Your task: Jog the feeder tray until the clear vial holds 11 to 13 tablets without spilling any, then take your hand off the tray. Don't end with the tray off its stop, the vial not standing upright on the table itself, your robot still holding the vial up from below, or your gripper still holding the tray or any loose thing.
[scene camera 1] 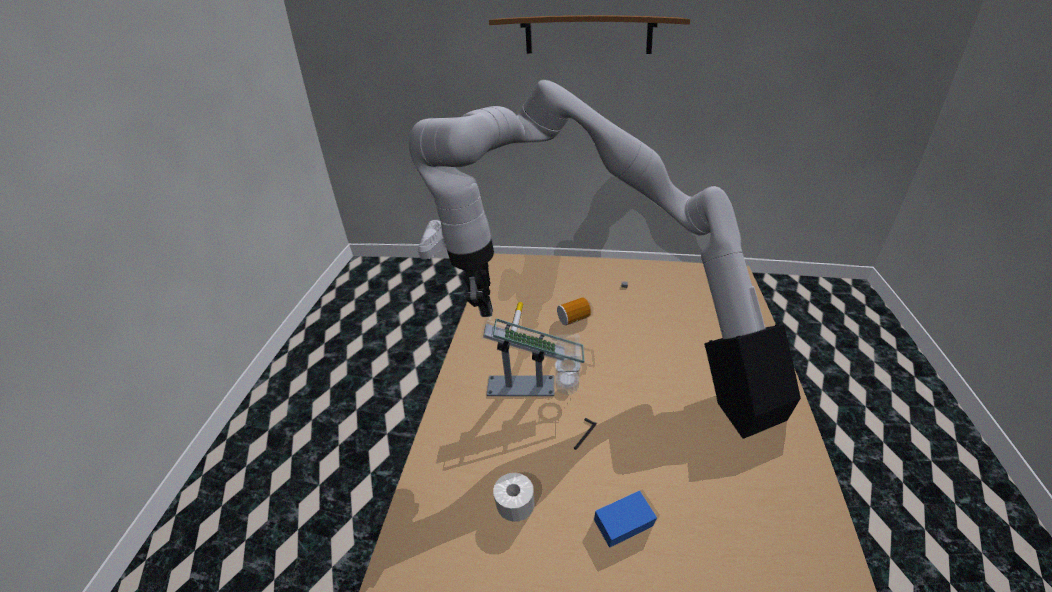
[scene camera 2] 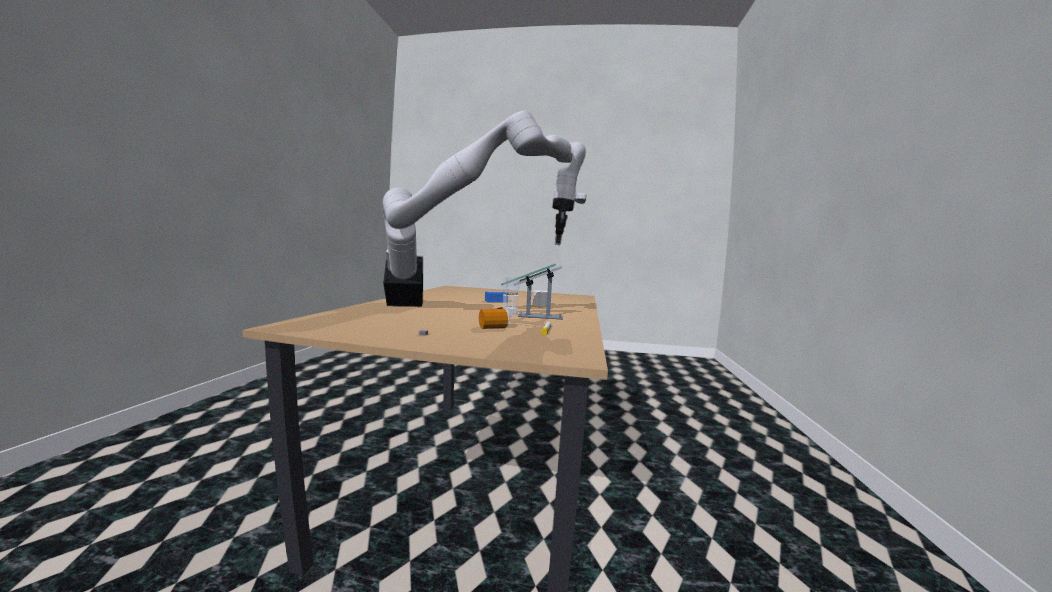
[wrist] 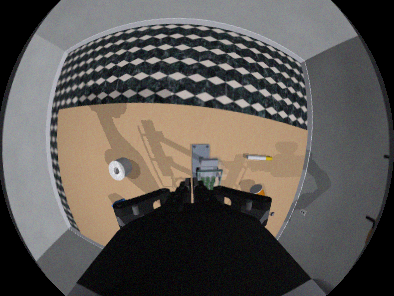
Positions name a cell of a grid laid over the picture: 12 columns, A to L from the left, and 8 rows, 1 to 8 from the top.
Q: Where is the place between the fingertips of my gripper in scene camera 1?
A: At F5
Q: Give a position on a feeder tray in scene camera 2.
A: G4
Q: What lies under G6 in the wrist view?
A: My gripper.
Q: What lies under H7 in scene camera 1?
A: A blue block.
